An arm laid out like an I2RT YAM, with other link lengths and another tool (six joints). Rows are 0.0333 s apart.
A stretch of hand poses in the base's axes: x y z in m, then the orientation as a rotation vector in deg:
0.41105 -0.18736 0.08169 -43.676 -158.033 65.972
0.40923 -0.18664 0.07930 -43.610 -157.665 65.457
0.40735 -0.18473 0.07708 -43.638 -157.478 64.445
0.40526 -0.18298 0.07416 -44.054 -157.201 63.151
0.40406 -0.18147 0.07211 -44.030 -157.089 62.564
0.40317 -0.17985 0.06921 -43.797 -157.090 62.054
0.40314 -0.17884 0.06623 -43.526 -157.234 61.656
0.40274 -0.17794 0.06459 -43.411 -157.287 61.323
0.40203 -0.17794 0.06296 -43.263 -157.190 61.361
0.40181 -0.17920 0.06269 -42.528 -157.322 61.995
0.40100 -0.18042 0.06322 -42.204 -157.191 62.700
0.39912 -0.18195 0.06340 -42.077 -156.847 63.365
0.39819 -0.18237 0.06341 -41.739 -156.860 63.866
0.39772 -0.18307 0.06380 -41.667 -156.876 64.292
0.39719 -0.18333 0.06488 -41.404 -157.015 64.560
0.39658 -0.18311 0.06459 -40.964 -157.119 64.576
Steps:
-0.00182 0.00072 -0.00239 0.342 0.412 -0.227
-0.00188 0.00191 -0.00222 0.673 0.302 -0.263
-0.00209 0.00175 -0.00292 0.831 0.235 -0.541
-0.00120 0.00151 -0.00205 0.397 0.189 -0.132
-0.00089 0.00162 -0.00290 0.366 0.179 0.039
-0.00003 0.00101 -0.00298 0.296 0.062 0.144
-0.00040 0.00090 -0.00164 0.237 0.056 0.032
-0.00071 0.00000 -0.00163 -0.013 0.140 0.035
-0.00022 -0.00126 -0.00027 -0.359 0.127 0.533
-0.00081 -0.00122 0.00053 -0.450 0.144 0.212
-0.00188 -0.00153 0.00018 -0.447 0.234 0.007
-0.00093 -0.00042 0.00001 -0.308 0.061 0.257
-0.00047 -0.00070 0.00039 -0.280 -0.050 0.113
-0.00053 -0.00026 0.00108 -0.153 -0.039 0.242
-0.00061 0.00022 -0.00029 0.030 0.109 0.274

